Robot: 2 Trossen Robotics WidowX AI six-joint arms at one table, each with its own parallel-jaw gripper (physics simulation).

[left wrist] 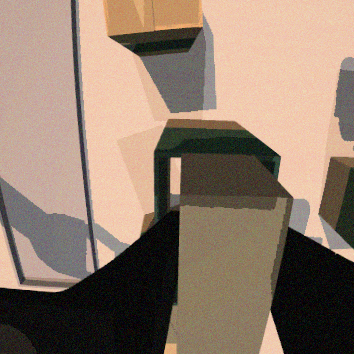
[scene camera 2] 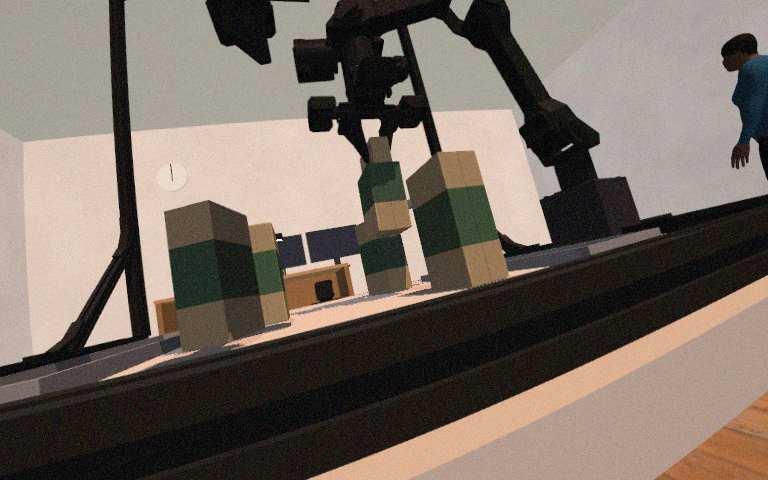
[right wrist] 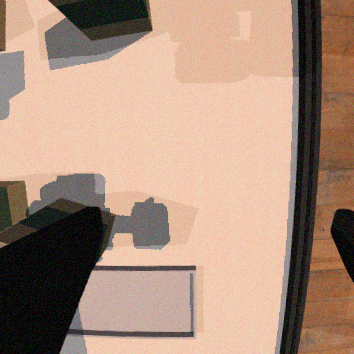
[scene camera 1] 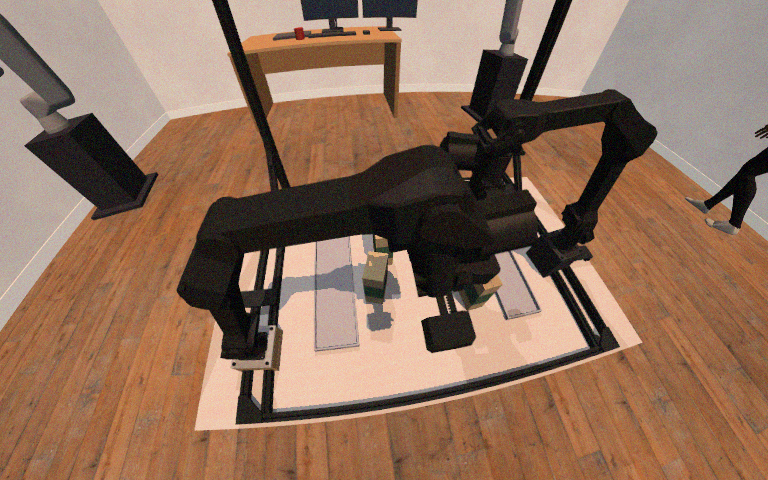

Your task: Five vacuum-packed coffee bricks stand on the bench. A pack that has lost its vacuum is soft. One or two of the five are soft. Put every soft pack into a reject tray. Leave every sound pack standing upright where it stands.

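Places are measured from the left arm's base along level axes (x back, y left, z down), in centimetres.
Pixels of known places: left gripper, between the fingertips: (left wrist: 216,223) (scene camera 2: 377,162); right gripper, between the fingertips: (scene camera 2: 257,21) (right wrist: 218,219) (scene camera 1: 435,301); left arm's base, origin of its link: (scene camera 2: 581,188) (scene camera 1: 562,243); right arm's base, origin of its link: (scene camera 1: 253,346).
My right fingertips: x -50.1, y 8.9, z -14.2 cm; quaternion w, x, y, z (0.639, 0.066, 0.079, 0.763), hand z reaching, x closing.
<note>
For each thing: its top centre in the pictures, then the offset to it from my right fingertips. "spot": a spot on its surface instead.
- green pack, centre of its top: (left wrist: 233,317) (scene camera 2: 370,148) dx +16.9, dy -19.2, dz +1.2 cm
- front left pack, centre of its top: (right wrist: 27,276) (scene camera 2: 209,213) (scene camera 1: 375,265) dx -6.5, dy -15.9, dz +10.4 cm
- right pack, centre of its top: (scene camera 2: 437,166) (scene camera 1: 486,273) dx +18.3, dy -6.1, dz +10.4 cm
- left tray, centre of its top: (scene camera 2: 132,345) (right wrist: 50,303) (scene camera 1: 333,274) dx -17.6, dy -23.6, dz +23.1 cm
- right tray, centre of its top: (left wrist: 27,137) (scene camera 1: 497,253) dx +33.9, dy -16.2, dz +23.1 cm
- dark frame rail, a spot on its surface: (right wrist: 309,150) spot: dx -1.6, dy +14.1, dz +23.1 cm
My left gripper (scene camera 2: 377,144) (left wrist: 216,223) is shut on a tan and green pack (scene camera 2: 390,217) (left wrist: 230,260), held upright and raised; its top is narrow between the fingers. In scene camera 2 a standing pack (scene camera 2: 385,278) shows behind and below it. A front left pack (scene camera 1: 375,277) (scene camera 2: 198,271) (right wrist: 57,215), one behind it (scene camera 1: 381,246) (scene camera 2: 271,274) (right wrist: 17,200) and a right pack (scene camera 1: 480,291) (scene camera 2: 461,220) (right wrist: 115,17) stand upright. My right gripper (right wrist: 218,219) is open and empty. Scene camera 1's view of my left gripper is blocked by my right arm.
A left tray (scene camera 1: 336,311) (right wrist: 145,300) and a right tray (scene camera 1: 518,288) lie flat on either side of the packs. A tray (left wrist: 35,100) also shows at left in the left wrist view. A dark frame rail (scene camera 1: 396,392) (right wrist: 309,150) runs along the front edge.
</note>
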